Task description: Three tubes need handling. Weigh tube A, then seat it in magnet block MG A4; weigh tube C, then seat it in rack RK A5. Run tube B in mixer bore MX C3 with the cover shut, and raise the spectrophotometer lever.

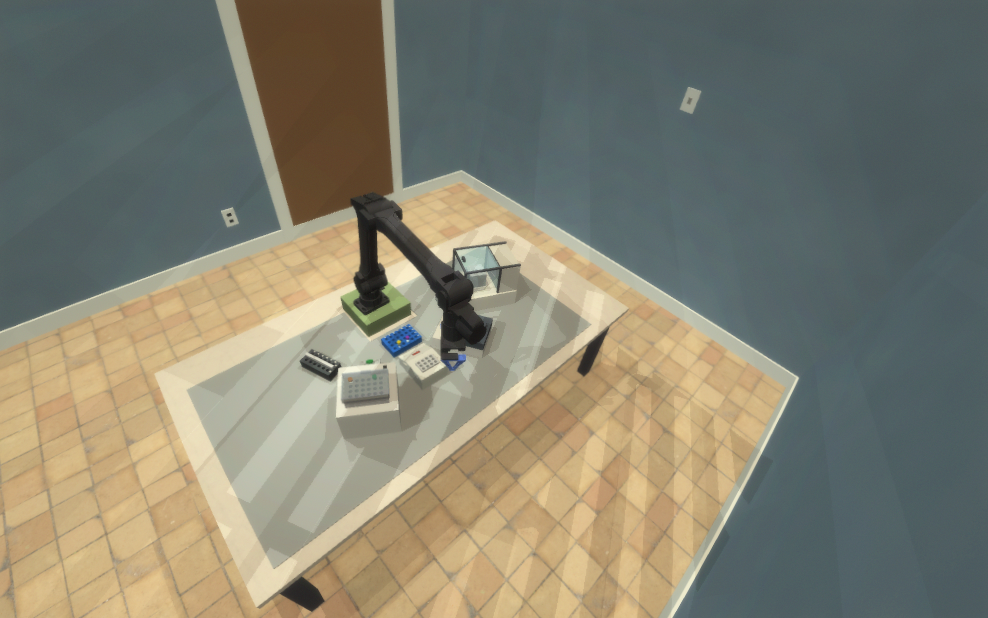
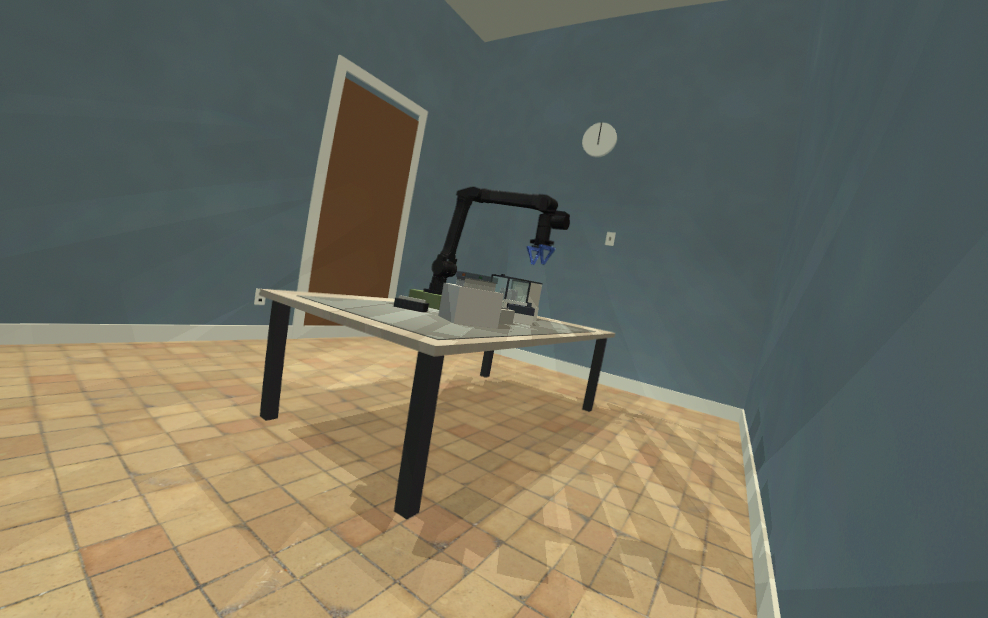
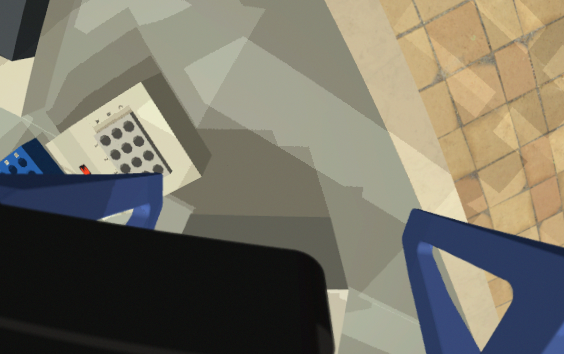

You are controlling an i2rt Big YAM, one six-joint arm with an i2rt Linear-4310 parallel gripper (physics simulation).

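Seen in the pictures: gripper, fingertip midpoint: [image 1: 452, 357] [image 2: 537, 264] [image 3: 287, 207]; arm's base, link origin: [image 1: 371, 302] [image 2: 436, 293].
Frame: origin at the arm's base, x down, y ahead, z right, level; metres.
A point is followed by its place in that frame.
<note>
My gripper [image 1: 454, 362] {x -0.208, y 0.532, z 0.054 m} [image 2: 540, 263] {x -0.208, y 0.532, z 0.054 m} [image 3: 287, 207] {x -0.208, y 0.532, z 0.054 m} has its blue fingers wide open and empty, high over the table beside the white block. The blue rack [image 1: 401, 339] [image 3: 24, 159] holds small coloured tube caps; their letters are unreadable. The white block with a grid of bores [image 1: 415, 371] {x 0.004, y 0.376, z 0.076 m} [image 3: 175, 152] {x 0.004, y 0.412, z 0.047 m} has a red display and stands beside the rack. The black block [image 1: 320, 363] {x 0.025, y 0.118, z 0.295 m} [image 2: 410, 303] {x 0.040, y 0.124, z 0.318 m}, possibly the magnet block, lies at the left. The glass-sided balance [image 1: 502, 295] {x 0.003, y 0.307, z -0.441 m} stands behind the arm. The dark instrument [image 1: 481, 334] [image 2: 520, 309] {x 0.001, y 0.396, z -0.144 m} [image 3: 17, 27] {x -0.014, y 0.369, z -0.130 m} is partly hidden by the arm; its lever is not visible.
A tall white box [image 1: 367, 413] {x -0.068, y 0.446, z 0.306 m} [image 2: 471, 304] {x -0.011, y 0.429, z 0.334 m} with a grey, dotted sloping top stands near the white block. A small green item [image 1: 369, 361] {x -0.003, y 0.242, z 0.172 m} shows behind it. The arm's green base [image 1: 378, 319] {x 0.003, y 0.090, z 0.030 m} [image 2: 424, 297] {x 0.025, y -0.008, z 0.080 m} stands toward the back of the table [image 1: 218, 466] {x 0.069, y 0.227, z 0.705 m} [image 2: 364, 327] {x 0.081, y 0.373, z 0.770 m}.
</note>
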